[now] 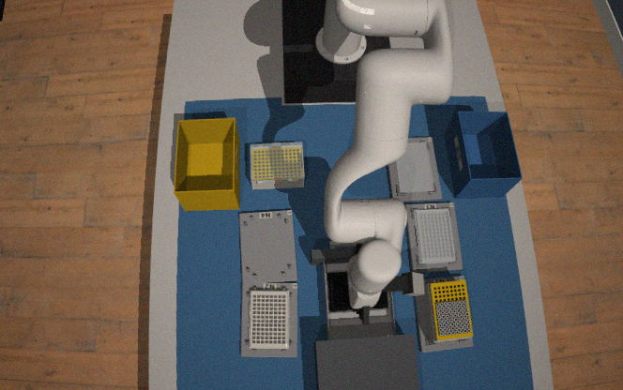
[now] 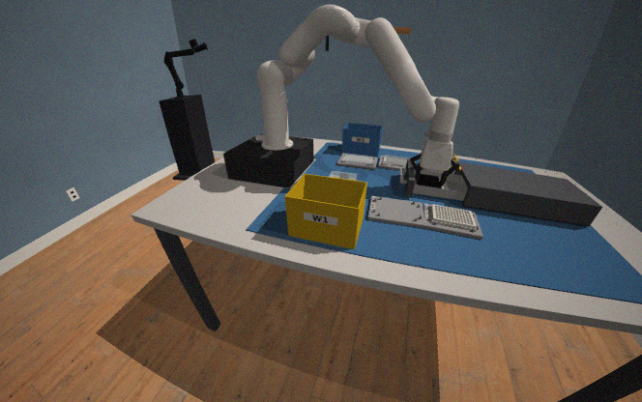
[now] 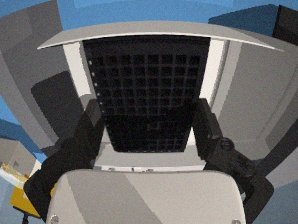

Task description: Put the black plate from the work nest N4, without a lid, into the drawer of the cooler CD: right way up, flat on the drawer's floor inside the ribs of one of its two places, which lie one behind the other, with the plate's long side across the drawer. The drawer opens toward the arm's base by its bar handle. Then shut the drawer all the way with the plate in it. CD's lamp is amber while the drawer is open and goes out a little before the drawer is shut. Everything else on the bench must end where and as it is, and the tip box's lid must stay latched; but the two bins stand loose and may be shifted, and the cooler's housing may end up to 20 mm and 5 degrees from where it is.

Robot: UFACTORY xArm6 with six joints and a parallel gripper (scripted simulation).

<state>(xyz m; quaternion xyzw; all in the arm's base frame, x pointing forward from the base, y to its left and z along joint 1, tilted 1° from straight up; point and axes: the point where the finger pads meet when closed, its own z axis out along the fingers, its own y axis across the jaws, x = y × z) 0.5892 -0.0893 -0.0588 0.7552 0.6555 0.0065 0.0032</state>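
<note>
The black plate is 1 cm below my hand. From my hand the other things lie so: blue bin: 25 cm behind, 37 cm to the left; yellow bin W1: 34 cm behind, 27 cm to the right; cooler drawer: 4 cm ahead, 1 cm below.
</note>
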